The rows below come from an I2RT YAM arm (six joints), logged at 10 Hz.
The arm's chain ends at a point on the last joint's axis. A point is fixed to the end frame.
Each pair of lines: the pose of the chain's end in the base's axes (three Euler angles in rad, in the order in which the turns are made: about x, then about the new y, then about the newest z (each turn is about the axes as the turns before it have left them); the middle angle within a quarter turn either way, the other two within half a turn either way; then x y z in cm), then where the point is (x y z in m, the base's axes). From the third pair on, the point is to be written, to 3 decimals.
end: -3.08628, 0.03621, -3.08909, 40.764, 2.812, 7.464
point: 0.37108 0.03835 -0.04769
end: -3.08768, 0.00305, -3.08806, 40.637, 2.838, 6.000
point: 0.36577 0.03842 -0.06106
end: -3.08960, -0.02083, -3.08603, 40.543, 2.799, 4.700
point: 0.362 0.038 -0.073
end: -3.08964, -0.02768, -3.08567, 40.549, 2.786, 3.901
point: 0.361 0.038 -0.081
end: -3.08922, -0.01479, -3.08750, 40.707, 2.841, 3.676
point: 0.364 0.038 -0.084
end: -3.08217, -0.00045, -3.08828, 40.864, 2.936, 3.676
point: 0.368 0.040 -0.084
